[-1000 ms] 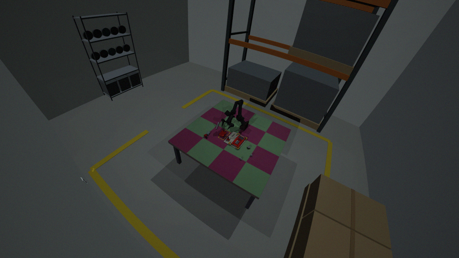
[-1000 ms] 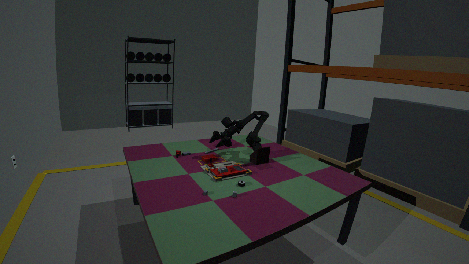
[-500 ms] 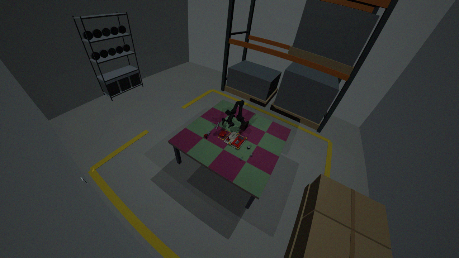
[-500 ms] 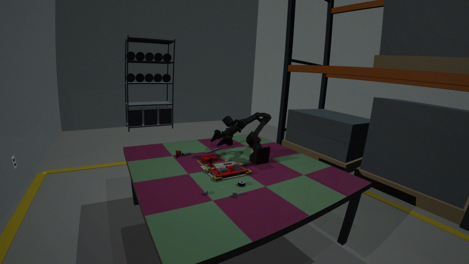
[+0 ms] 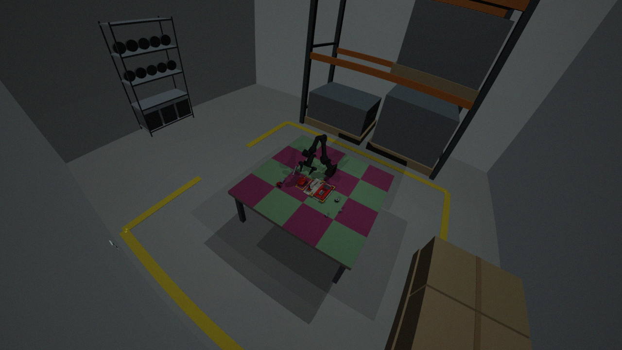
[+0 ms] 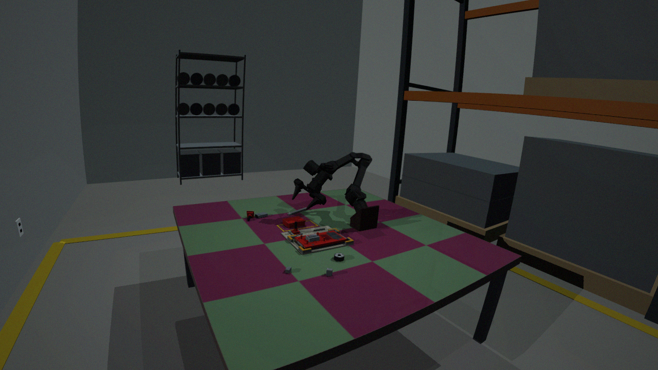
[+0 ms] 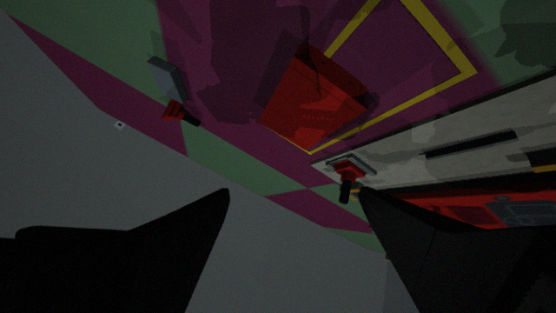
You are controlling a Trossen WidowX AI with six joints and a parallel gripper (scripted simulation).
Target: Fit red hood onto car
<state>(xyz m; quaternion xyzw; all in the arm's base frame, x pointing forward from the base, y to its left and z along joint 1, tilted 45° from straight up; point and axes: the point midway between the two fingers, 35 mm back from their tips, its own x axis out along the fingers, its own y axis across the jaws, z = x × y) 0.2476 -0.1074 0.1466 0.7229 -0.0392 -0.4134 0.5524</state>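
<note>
Right now the red hood is 9 cm below my gripper tip, 2 cm ahead of it and 1 cm to the right of it. The rest, counted from my gripper tip: grey engine block: 23 cm to the left, 8 cm below, 8 cm ahead; grey bar: 16 cm to the right, 10 cm below, 10 cm behind; jig: 20 cm to the left, 9 cm below, 4 cm ahead.
</note>
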